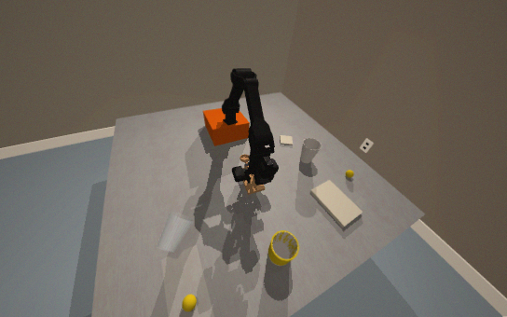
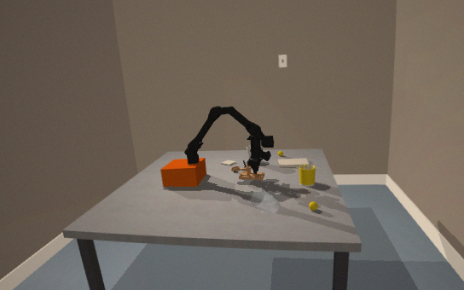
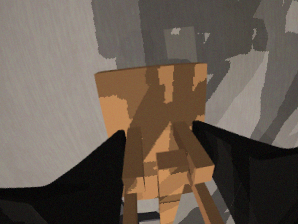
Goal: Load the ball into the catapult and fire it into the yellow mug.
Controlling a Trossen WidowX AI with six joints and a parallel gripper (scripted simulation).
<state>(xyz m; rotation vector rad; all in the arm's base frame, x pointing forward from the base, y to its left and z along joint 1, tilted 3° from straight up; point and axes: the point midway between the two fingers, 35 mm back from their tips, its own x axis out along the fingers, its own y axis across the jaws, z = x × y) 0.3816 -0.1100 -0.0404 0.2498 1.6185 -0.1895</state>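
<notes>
My gripper tip is 13 cm past the small black ball, 19 cm to the right of it and 4 cm above it. Round my gripper tip: wooden catapult 6 cm behind, 4 cm to the left, 2 cm above; yellow mug 28 cm ahead, 9 cm to the right, 3 cm below; beige board 28 cm ahead, 27 cm to the left, 5 cm below.
</notes>
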